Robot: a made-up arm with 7 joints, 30 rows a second.
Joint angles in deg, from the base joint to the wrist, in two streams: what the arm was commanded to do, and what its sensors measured. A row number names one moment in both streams.
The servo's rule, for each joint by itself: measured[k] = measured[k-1] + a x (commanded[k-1-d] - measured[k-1]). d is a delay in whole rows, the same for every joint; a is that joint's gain. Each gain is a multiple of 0.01, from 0.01 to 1. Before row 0 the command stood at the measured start. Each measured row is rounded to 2 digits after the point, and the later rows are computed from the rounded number. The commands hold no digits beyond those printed.
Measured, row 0:
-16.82, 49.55, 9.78, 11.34, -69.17, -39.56, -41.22
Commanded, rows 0 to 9:
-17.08, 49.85, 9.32, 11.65, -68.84, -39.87, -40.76
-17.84, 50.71, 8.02, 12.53, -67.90, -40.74, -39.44
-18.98, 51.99, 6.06, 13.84, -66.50, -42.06, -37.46
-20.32, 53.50, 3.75, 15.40, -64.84, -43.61, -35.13
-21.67, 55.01, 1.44, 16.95, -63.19, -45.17, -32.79
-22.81, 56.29, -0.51, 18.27, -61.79, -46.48, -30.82
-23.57, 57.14, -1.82, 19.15, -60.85, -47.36, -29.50
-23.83, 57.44, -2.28, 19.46, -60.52, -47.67, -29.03
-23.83, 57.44, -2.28, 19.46, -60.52, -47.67, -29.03
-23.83, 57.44, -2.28, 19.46, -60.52, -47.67, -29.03
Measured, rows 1 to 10:
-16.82, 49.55, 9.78, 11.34, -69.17, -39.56, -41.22
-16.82, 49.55, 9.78, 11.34, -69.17, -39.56, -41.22
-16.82, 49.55, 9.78, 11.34, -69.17, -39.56, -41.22
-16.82, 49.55, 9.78, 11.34, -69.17, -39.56, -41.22
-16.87, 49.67, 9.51, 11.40, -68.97, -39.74, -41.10
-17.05, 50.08, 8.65, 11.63, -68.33, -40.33, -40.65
-17.42, 50.82, 7.15, 12.07, -67.23, -41.35, -39.79
-17.97, 51.87, 5.18, 12.74, -65.80, -42.68, -38.53
-18.67, 53.09, 3.01, 13.58, -64.23, -44.15, -36.98
-19.46, 54.34, 0.97, 14.52, -62.77, -45.52, -35.32
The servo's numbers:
d 4
a 0.19 0.39 0.58 0.20 0.60 0.59 0.27

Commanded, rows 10 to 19:
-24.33, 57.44, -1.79, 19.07, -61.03, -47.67, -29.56
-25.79, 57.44, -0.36, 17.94, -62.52, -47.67, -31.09
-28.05, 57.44, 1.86, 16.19, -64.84, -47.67, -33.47
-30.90, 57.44, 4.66, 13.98, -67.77, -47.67, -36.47
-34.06, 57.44, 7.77, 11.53, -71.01, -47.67, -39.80
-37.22, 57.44, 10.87, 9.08, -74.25, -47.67, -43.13
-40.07, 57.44, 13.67, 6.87, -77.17, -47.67, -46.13
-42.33, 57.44, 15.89, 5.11, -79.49, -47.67, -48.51
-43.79, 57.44, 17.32, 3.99, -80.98, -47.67, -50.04
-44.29, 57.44, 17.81, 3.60, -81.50, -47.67, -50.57
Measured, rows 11 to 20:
-20.24, 55.43, -0.65, 15.45, -61.62, -46.61, -33.75
-20.92, 56.21, -1.60, 16.25, -60.96, -47.24, -32.48
-21.47, 56.69, -1.99, 16.89, -60.70, -47.49, -31.55
-21.92, 56.98, -2.16, 17.40, -60.59, -47.60, -30.87
-22.38, 57.16, -1.95, 17.73, -60.85, -47.64, -30.52
-23.03, 57.27, -1.03, 17.77, -61.85, -47.66, -30.67
-23.98, 57.34, 0.65, 17.45, -63.64, -47.67, -31.43
-25.29, 57.38, 2.98, 16.76, -66.12, -47.67, -32.79
-26.96, 57.40, 5.76, 15.71, -69.05, -47.67, -34.68
-28.91, 57.42, 8.72, 14.38, -72.17, -47.67, -36.96

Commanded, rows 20 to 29:
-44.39, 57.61, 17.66, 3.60, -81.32, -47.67, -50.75
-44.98, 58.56, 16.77, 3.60, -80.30, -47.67, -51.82
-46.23, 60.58, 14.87, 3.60, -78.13, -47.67, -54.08
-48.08, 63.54, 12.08, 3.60, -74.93, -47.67, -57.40
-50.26, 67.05, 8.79, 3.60, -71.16, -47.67, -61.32
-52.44, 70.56, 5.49, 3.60, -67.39, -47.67, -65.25
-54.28, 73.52, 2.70, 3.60, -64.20, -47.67, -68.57
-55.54, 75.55, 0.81, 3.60, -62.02, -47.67, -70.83
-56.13, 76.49, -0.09, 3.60, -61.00, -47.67, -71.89
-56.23, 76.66, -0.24, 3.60, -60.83, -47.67, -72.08
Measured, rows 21 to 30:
-31.03, 57.43, 11.59, 12.88, -75.17, -47.67, -39.44
-33.18, 57.43, 14.08, 11.33, -77.76, -47.67, -41.89
-35.20, 57.43, 15.96, 9.86, -79.69, -47.67, -44.09
-36.93, 57.43, 17.03, 8.61, -80.78, -47.67, -45.84
-38.35, 57.50, 17.40, 7.61, -81.10, -47.67, -47.17
-39.61, 57.91, 17.03, 6.81, -80.62, -47.67, -48.43
-40.87, 58.95, 15.78, 6.17, -79.13, -47.67, -49.96
-42.24, 60.74, 13.63, 5.66, -76.61, -47.67, -51.97
-43.76, 63.20, 10.82, 5.25, -73.34, -47.67, -54.49
-45.41, 66.07, 7.73, 4.92, -69.77, -47.67, -57.40

